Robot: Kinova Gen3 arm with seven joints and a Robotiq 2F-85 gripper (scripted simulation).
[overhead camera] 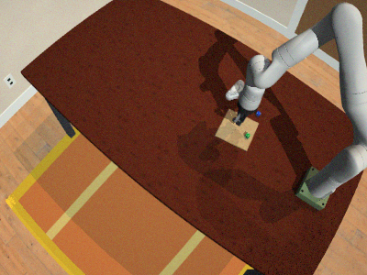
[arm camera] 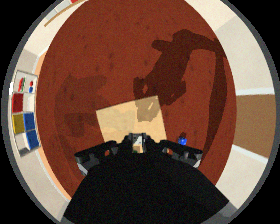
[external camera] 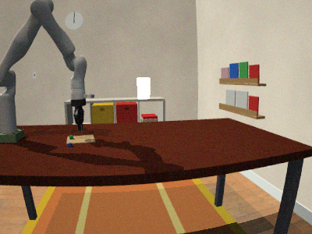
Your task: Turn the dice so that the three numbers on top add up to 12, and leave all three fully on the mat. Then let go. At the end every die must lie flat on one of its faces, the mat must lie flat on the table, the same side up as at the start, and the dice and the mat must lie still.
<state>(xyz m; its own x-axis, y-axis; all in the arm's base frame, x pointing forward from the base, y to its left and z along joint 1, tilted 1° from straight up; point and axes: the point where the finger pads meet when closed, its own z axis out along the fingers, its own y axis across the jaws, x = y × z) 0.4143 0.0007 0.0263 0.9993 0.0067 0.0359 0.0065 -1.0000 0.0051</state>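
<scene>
The tan mat lies 1 cm to the left of my hand and 6 cm below it. Also, from my hand: white die: 1 cm below; green die: 5 cm behind, 1 cm to the left, 5 cm below; blue die: 3 cm behind, 11 cm to the right, 5 cm below.
</scene>
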